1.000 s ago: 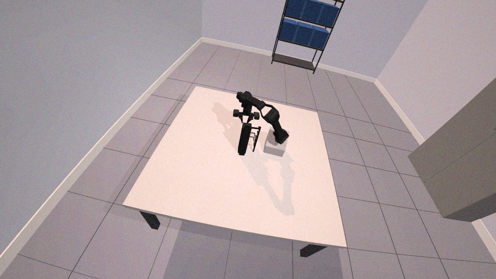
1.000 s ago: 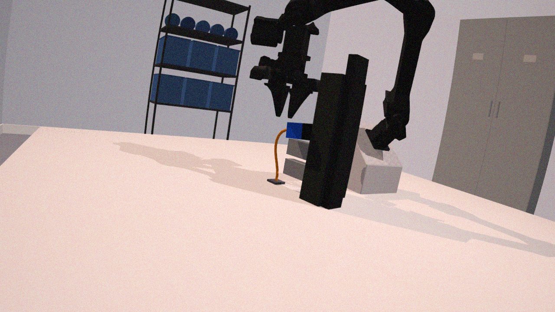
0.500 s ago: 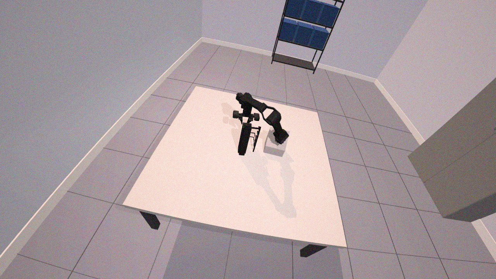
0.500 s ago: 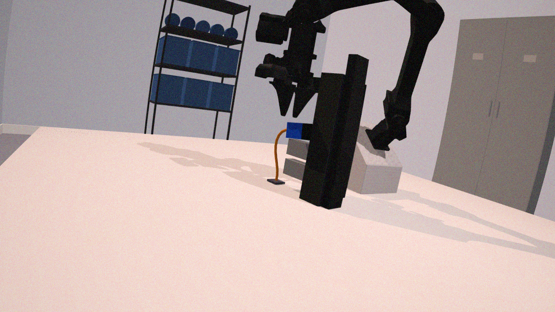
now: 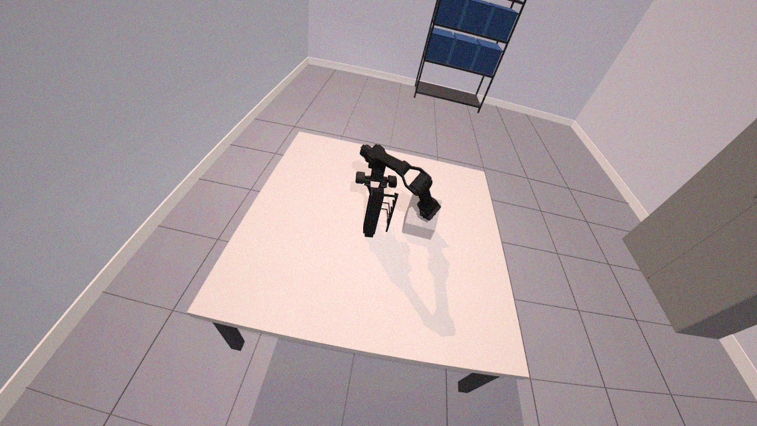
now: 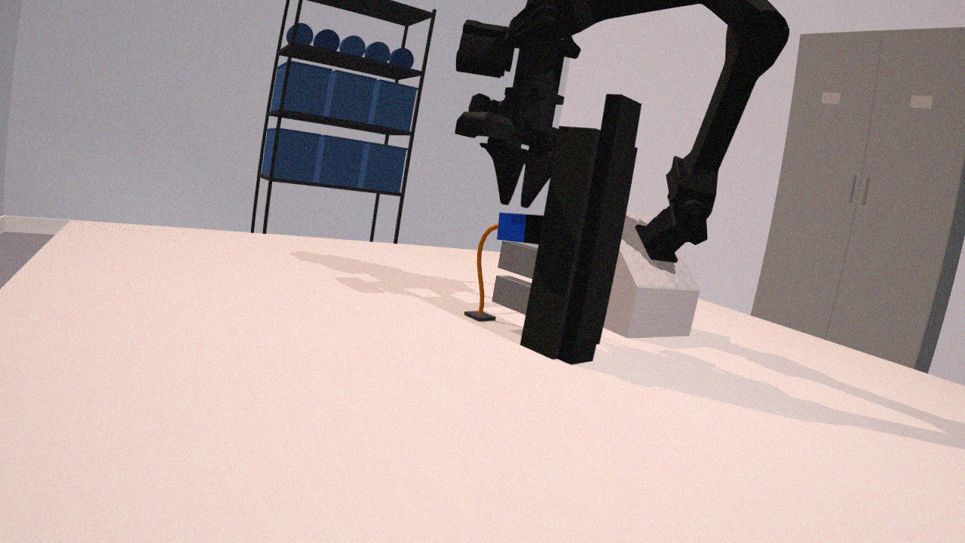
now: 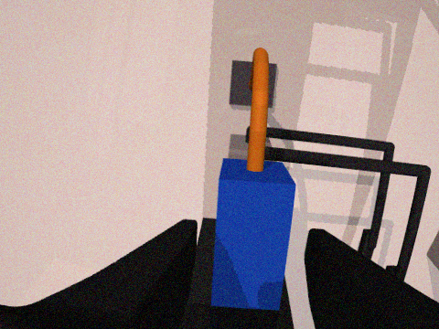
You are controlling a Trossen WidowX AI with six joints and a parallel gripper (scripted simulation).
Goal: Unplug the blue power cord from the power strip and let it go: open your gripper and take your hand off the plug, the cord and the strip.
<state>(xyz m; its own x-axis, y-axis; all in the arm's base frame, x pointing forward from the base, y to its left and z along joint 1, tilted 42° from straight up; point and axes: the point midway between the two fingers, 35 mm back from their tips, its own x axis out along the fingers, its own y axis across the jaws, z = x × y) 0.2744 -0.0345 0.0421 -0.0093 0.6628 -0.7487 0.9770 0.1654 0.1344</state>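
The blue plug is 30 mm to the left of my gripper tip, 10 mm below it and 10 mm behind it. Round my gripper tip: black power strip 110 mm to the left, 30 mm below, 20 mm behind; dark pad 150 mm below, 30 mm to the right.
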